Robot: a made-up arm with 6 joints. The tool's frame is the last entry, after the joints.
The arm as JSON. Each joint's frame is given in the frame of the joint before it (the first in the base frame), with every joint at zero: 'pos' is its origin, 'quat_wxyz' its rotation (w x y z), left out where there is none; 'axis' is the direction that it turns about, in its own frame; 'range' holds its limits. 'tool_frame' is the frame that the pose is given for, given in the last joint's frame.
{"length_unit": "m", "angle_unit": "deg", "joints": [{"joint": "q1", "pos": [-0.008, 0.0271, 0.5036], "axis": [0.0, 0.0, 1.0], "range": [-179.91, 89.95]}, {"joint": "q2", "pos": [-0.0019, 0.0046, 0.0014], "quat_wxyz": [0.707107, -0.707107, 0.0, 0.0], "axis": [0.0, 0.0, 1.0], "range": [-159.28, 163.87]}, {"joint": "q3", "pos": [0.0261, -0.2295, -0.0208], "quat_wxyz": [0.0, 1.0, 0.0, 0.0], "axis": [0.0, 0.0, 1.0], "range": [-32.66, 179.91]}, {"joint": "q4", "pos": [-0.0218, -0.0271, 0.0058], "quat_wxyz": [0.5, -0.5, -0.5, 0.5], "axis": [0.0, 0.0, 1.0], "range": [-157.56, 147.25]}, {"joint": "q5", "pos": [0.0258, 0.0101, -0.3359], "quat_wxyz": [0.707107, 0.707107, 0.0, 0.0], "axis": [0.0, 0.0, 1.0], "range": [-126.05, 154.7]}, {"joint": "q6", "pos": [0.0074, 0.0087, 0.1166], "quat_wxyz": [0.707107, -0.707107, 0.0, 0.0], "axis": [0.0, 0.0, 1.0], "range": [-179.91, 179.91]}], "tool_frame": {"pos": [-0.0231, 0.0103, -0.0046], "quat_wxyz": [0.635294, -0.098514, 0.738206, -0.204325]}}
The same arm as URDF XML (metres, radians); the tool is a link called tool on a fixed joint. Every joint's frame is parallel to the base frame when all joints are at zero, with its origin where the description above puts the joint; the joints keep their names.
<robot name="arm">
<link name="base_link"/>
<link name="link1"/>
<link name="link2"/>
<link name="link3"/>
<link name="link4"/>
<link name="link5"/>
<link name="link6"/>
<link name="tool"/>
<joint name="q1" type="revolute"><parent link="base_link"/><child link="link1"/><origin xyz="-0.0080 0.0271 0.5036" rpy="0.0000 0.0000 0.0000"/><axis xyz="0 0 1"/><limit lower="-3.1400" upper="1.5699"/></joint>
<joint name="q2" type="revolute"><parent link="link1"/><child link="link2"/><origin xyz="-0.0019 0.0046 0.0014" rpy="0.0000 0.0000 0.0000"/><axis xyz="0 1 0"/><limit lower="-2.7800" upper="2.8601"/></joint>
<joint name="q3" type="revolute"><parent link="link2"/><child link="link3"/><origin xyz="0.0261 -0.0208 0.2295" rpy="0.0000 0.0000 0.0000"/><axis xyz="0 -1 0"/><limit lower="-0.5700" upper="3.1400"/></joint>
<joint name="q4" type="revolute"><parent link="link3"/><child link="link4"/><origin xyz="-0.0218 -0.0058 -0.0271" rpy="0.0000 0.0000 0.0000"/><axis xyz="-1 0 0"/><limit lower="-2.7499" upper="2.5700"/></joint>
<joint name="q5" type="revolute"><parent link="link4"/><child link="link5"/><origin xyz="0.3359 0.0101 0.0258" rpy="0.0000 0.0000 0.0000"/><axis xyz="0 -1 0"/><limit lower="-2.2000" upper="2.7000"/></joint>
<joint name="q6" type="revolute"><parent link="link5"/><child link="link6"/><origin xyz="-0.0087 -0.1166 0.0074" rpy="0.0000 0.0000 0.0000"/><axis xyz="-1 0 0"/><limit lower="-3.1400" upper="3.1400"/></joint>
<joint name="tool_fixed" type="fixed"><parent link="link6"/><child link="tool"/><origin xyz="0.0046 0.0103 -0.0231" rpy="0.1162 0.1743 -0.4239"/></joint>
</robot>

